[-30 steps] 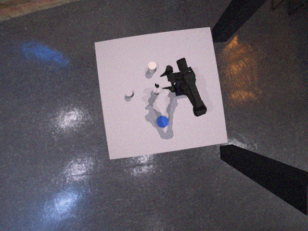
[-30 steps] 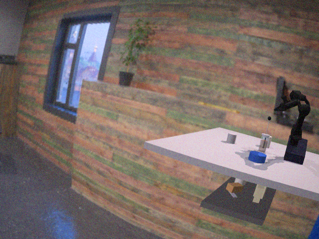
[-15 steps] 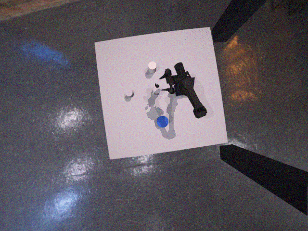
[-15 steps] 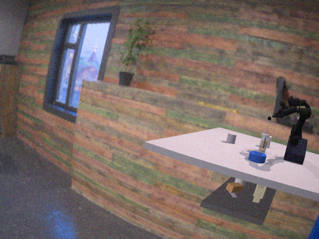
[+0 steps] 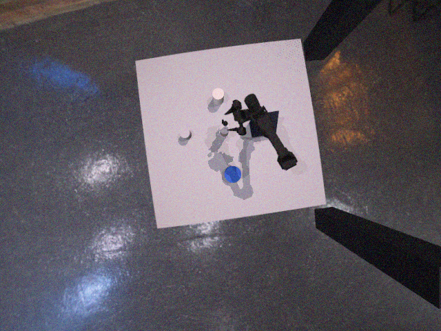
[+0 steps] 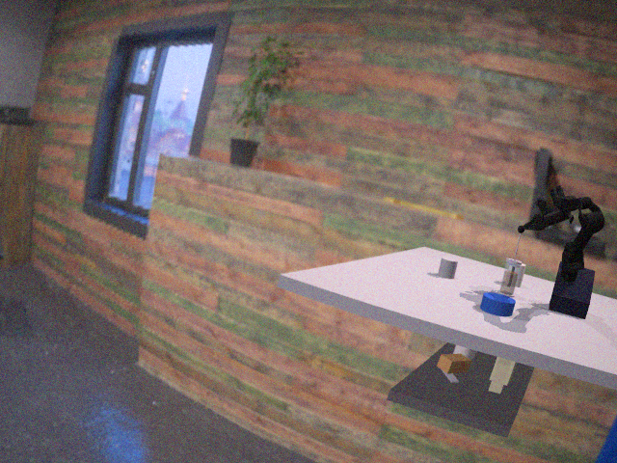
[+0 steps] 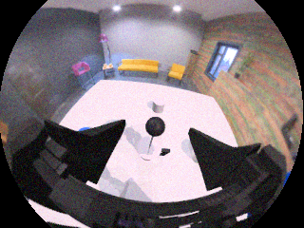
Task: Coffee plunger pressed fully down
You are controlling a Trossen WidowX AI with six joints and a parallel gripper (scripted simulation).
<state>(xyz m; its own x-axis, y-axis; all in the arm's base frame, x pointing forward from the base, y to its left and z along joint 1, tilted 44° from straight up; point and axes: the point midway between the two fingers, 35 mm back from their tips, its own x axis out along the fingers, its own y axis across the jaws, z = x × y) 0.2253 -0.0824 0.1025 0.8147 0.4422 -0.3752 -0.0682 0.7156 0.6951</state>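
My gripper tip is 10 mm short of the coffee press, 10 mm to the left of it and 140 mm above it. The rest, counted from my gripper tip: blue disc: 20 mm behind, 310 mm to the left, 240 mm below; then grey cylinder: 280 mm ahead, 10 mm to the right, 230 mm below.
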